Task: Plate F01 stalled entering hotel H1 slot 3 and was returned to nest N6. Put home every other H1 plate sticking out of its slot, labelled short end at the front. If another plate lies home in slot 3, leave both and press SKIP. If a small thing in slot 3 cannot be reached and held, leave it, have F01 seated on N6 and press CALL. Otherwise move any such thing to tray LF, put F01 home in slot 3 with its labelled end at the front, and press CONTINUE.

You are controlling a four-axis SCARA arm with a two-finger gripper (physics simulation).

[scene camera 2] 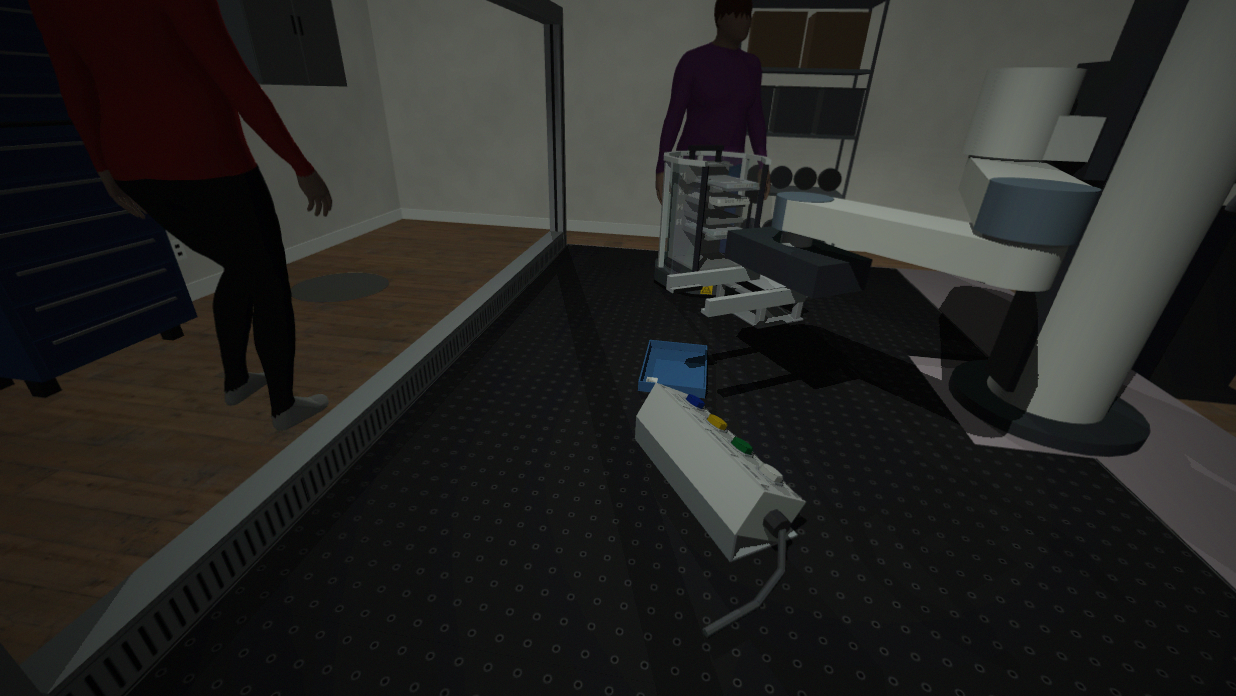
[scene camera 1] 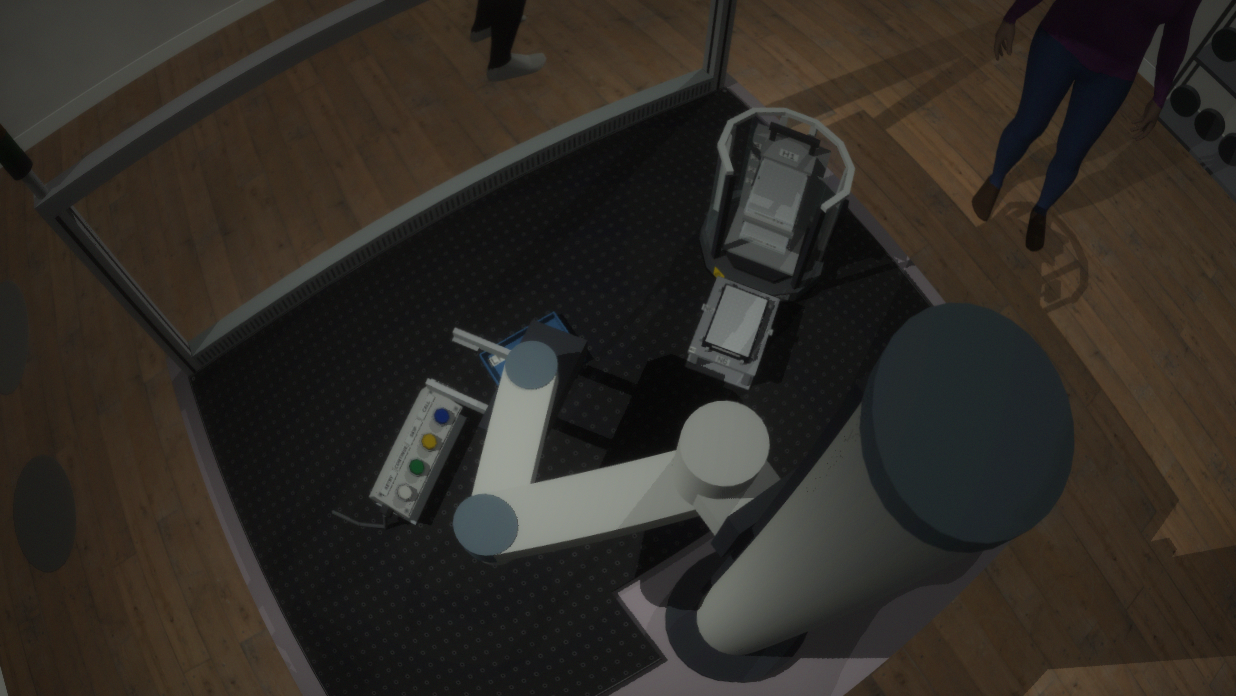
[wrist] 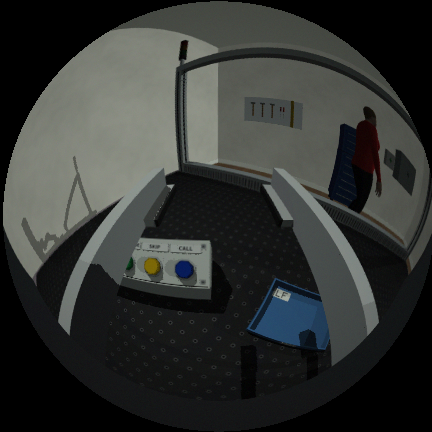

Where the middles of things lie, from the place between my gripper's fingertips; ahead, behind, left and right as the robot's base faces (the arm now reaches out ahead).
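Labels:
The plate (scene camera 1: 736,322) is 130 mm below my hand, and it's also 470 mm to the right of my hand and 150 mm behind it.

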